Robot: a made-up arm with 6 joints. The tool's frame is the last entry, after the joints. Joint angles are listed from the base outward.
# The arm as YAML. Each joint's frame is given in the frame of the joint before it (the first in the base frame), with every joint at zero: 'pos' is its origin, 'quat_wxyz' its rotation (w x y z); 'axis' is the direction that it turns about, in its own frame. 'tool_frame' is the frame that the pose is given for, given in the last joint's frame.
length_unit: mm
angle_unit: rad
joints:
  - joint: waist
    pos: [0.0, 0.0, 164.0]
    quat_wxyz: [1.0, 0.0, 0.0, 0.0]
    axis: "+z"
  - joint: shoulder
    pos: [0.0, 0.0, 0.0]
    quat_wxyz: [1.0, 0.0, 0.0, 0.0]
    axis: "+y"
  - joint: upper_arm
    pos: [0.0, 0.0, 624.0]
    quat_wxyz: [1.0, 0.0, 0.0, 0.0]
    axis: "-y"
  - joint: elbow
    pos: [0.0, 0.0, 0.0]
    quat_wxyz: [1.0, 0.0, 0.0, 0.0]
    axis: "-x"
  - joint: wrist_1
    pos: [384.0, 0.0, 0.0]
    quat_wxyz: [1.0, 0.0, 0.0, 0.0]
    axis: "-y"
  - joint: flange
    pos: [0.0, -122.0, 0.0]
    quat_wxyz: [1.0, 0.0, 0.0, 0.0]
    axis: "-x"
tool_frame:
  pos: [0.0, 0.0, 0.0]
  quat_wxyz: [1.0, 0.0, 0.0, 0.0]
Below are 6 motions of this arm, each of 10 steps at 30 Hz.
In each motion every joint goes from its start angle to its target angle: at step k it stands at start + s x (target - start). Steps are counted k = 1, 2, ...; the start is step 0. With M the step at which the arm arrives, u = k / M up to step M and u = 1 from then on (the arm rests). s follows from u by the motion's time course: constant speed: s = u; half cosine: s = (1 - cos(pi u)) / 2; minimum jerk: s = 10 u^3 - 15 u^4 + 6 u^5.
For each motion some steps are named. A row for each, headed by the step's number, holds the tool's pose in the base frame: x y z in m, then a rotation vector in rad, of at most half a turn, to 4 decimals.
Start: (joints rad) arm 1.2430 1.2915 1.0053 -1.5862 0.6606 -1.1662
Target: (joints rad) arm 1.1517 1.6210 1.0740 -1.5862 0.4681 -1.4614
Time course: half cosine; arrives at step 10
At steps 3, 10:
3: 0.3147 0.8767 0.0519 2.4159 0.8159 -0.1514
10: 0.3595 0.8117 -0.1712 2.4525 0.9053 -0.4757

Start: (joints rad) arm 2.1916 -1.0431 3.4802 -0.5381 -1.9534 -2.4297
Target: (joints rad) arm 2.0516 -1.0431 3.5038 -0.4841 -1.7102 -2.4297
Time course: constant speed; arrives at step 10
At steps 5, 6, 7, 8, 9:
5: 0.4390 -0.5115 0.1108 -0.8035 0.1616 -1.6130
6: 0.4314 -0.5162 0.1104 -0.7864 0.1871 -1.6129
7: 0.4236 -0.5207 0.1100 -0.7690 0.2123 -1.6127
8: 0.4159 -0.5252 0.1096 -0.7513 0.2373 -1.6125
9: 0.4081 -0.5296 0.1092 -0.7332 0.2622 -1.6121

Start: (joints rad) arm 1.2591 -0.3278 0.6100 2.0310 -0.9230 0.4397
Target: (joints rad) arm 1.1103 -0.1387 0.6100 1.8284 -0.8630 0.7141
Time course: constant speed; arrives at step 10
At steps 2, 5, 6, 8, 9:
2: -0.0559 -0.0088 1.1320 -1.3695 -0.5176 -0.6490
5: -0.0300 0.0401 1.1338 -1.5021 -0.4873 -0.6224
6: -0.0203 0.0559 1.1338 -1.5458 -0.4766 -0.6125
8: 0.0005 0.0868 1.1325 -1.6322 -0.4542 -0.5913
9: 0.0116 0.1019 1.1313 -1.6750 -0.4426 -0.5798

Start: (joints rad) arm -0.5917 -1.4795 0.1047 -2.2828 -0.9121 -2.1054
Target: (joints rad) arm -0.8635 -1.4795 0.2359 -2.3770 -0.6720 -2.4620
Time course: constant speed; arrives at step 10
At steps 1, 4, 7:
1: -0.3931 0.3789 0.6072 1.9761 1.5099 1.5878
4: -0.3727 0.4229 0.6099 2.0514 1.5325 1.5909
7: -0.3479 0.4662 0.6119 2.1206 1.5605 1.5963

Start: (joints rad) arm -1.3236 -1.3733 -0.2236 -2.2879 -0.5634 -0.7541
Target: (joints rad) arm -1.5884 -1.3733 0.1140 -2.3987 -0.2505 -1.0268
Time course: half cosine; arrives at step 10
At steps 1, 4, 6, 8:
1: -0.0110 0.3822 0.6014 1.5203 -0.7628 1.0703
4: 0.0187 0.4200 0.6262 1.4916 -0.8214 1.1400
6: 0.0531 0.4565 0.6457 1.4616 -0.8584 1.2127
8: 0.0853 0.4853 0.6582 1.4370 -0.8743 1.2737

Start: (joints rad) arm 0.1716 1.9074 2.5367 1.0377 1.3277 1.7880
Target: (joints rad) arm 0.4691 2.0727 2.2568 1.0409 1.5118 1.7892
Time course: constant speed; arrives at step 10
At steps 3, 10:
3: 0.8525 0.1635 0.2041 -1.8422 -2.1278 -1.2776
10: 0.8354 0.3543 0.0376 -1.5252 -2.2996 -0.8581

